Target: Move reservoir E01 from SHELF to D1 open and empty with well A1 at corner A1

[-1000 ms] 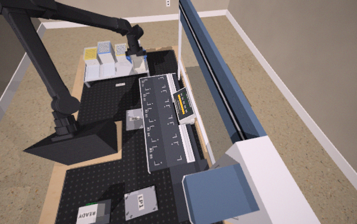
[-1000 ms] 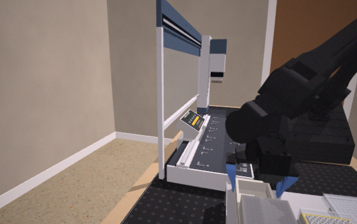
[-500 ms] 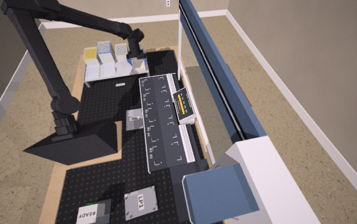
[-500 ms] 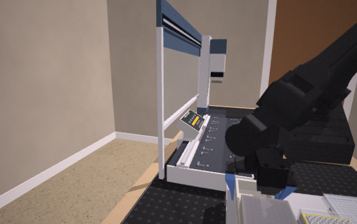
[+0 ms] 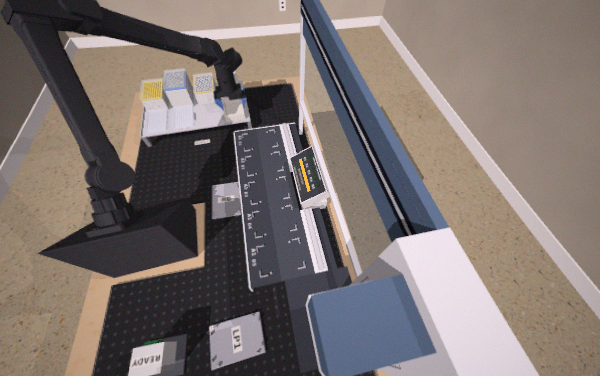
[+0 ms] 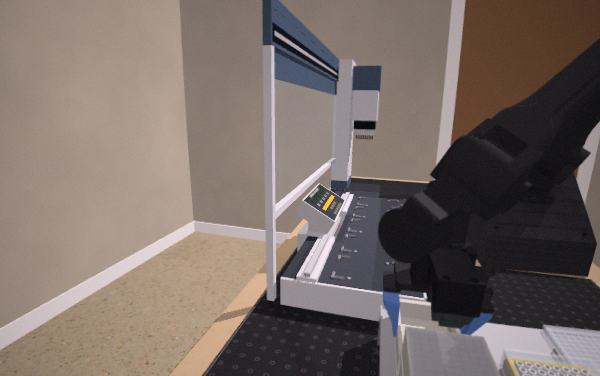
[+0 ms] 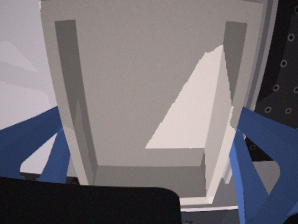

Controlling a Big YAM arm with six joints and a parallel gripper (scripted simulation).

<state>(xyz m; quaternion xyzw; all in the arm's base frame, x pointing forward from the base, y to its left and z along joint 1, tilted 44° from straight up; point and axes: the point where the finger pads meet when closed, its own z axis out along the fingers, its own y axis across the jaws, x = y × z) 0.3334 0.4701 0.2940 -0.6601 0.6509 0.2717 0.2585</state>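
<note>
The white block lies 14 cm to the left of my hand and 4 cm above it. Round my hand: shelf 16 cm behind, 7 cm to the left, 2 cm below; pipetting head 92 cm to the right, 31 cm above, 14 cm ahead.
</note>
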